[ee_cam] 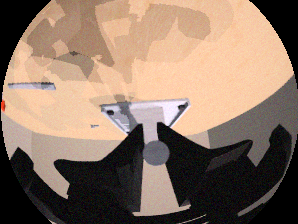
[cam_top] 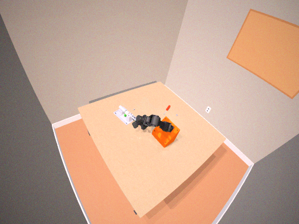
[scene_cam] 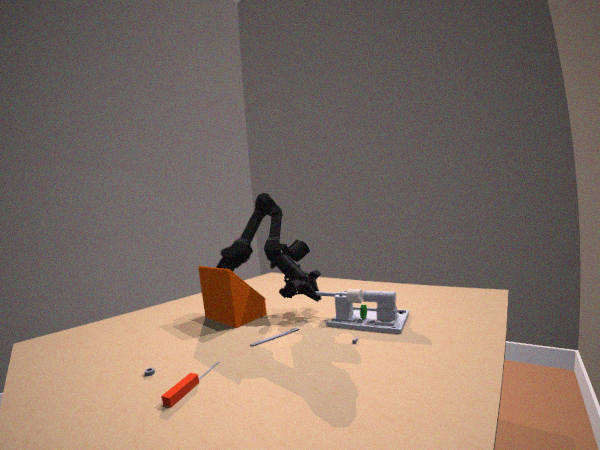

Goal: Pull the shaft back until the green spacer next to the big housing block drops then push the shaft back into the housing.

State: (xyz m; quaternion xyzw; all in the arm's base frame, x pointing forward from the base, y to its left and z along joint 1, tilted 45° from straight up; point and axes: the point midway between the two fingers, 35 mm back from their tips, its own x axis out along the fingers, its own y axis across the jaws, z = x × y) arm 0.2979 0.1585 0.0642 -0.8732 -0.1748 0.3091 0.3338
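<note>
The horizontal shaft is 5 cm ahead of my gripper tip and 2 cm above it. From my gripper tip the other things lie so: green spacer (15 cm ahead, 3 cm below, 1 cm to the left); small bolt (19 cm ahead, 13 cm to the right, 5 cm below); white spacer (14 cm ahead, 2 cm above, 1 cm to the left).
</note>
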